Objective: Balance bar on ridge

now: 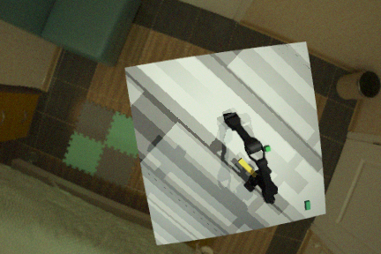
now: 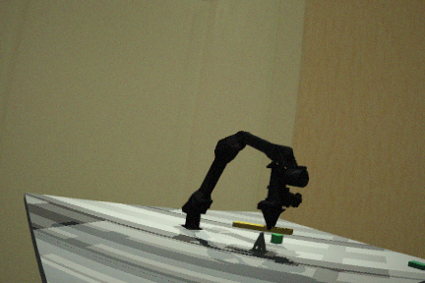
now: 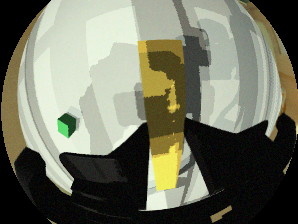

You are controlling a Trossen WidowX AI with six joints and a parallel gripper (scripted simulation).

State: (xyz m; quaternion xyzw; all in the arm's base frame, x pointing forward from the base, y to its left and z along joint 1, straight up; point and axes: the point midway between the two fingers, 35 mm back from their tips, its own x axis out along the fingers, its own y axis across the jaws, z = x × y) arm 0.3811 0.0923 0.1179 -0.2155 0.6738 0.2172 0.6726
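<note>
My gripper tip is 2 cm past the yellow bar and 2 cm to the left of it. From my gripper tip the other things lie so: small green cube: 13 cm behind, 14 cm to the left, 7 cm below.
</note>
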